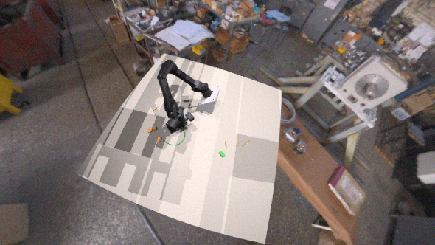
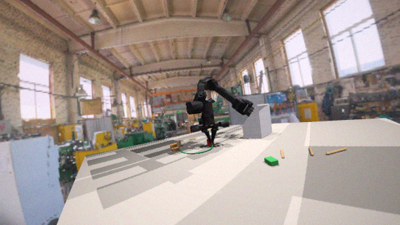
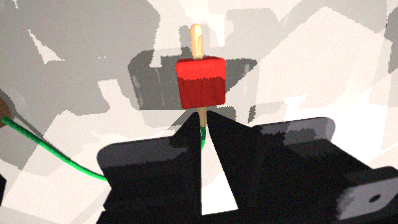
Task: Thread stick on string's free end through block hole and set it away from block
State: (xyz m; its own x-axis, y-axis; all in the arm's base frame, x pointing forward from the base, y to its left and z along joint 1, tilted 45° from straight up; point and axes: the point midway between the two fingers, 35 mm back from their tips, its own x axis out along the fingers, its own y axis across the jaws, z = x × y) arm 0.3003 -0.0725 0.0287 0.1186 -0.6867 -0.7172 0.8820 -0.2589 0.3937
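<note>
My gripper tip is now 30 mm to the left of the small red block and 10 mm past it. The rest, counted from my gripper tip: wooden peg: 170 mm to the right, 100 mm ahead; small green block: 340 mm to the left, 50 mm ahead, 10 mm below.
</note>
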